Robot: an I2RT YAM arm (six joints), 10 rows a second.
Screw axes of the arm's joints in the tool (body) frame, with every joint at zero. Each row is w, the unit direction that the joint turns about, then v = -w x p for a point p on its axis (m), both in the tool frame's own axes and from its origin. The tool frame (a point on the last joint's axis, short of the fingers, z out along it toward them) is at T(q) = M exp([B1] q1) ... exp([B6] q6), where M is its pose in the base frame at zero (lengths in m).
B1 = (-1, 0, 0, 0, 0.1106, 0)
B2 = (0, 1, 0, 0.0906, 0, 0.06)
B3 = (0, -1, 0, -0.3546, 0, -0.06)
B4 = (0, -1, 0, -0.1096, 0, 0)
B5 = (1, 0, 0, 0, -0.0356, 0)
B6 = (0, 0, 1, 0, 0, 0)
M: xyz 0.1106 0 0.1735 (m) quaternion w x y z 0.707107 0 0.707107 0
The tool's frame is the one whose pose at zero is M.
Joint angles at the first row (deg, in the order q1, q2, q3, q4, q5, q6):
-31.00, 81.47, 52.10, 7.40, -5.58, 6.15
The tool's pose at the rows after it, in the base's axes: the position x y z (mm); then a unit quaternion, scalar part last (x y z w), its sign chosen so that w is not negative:
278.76 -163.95 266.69 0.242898 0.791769 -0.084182 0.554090
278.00 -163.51 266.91 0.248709 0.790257 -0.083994 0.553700
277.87 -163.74 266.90 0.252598 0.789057 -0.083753 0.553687
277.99 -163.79 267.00 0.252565 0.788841 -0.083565 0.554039
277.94 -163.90 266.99 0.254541 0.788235 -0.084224 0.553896
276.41 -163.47 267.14 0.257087 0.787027 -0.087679 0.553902
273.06 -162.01 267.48 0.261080 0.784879 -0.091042 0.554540
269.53 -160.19 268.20 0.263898 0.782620 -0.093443 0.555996
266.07 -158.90 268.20 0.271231 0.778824 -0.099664 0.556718
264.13 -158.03 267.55 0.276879 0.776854 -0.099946 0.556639
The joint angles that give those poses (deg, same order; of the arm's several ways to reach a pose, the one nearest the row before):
-31.00, 80.97, 51.88, 7.18, -4.93, 6.44
-30.96, 80.75, 51.77, 7.03, -4.51, 7.03
-30.98, 80.75, 51.77, 7.03, -4.30, 7.42
-30.98, 80.77, 51.79, 7.07, -4.32, 7.44
-30.98, 80.77, 51.79, 7.07, -4.12, 7.60
-31.00, 80.40, 51.48, 7.09, -3.64, 7.64
-31.03, 79.53, 50.78, 7.09, -3.07, 7.86
-31.03, 78.54, 50.06, 7.09, -2.66, 8.05
-31.03, 77.67, 49.28, 7.27, -1.56, 8.45
-31.02, 77.21, 48.77, 7.31, -1.15, 8.99

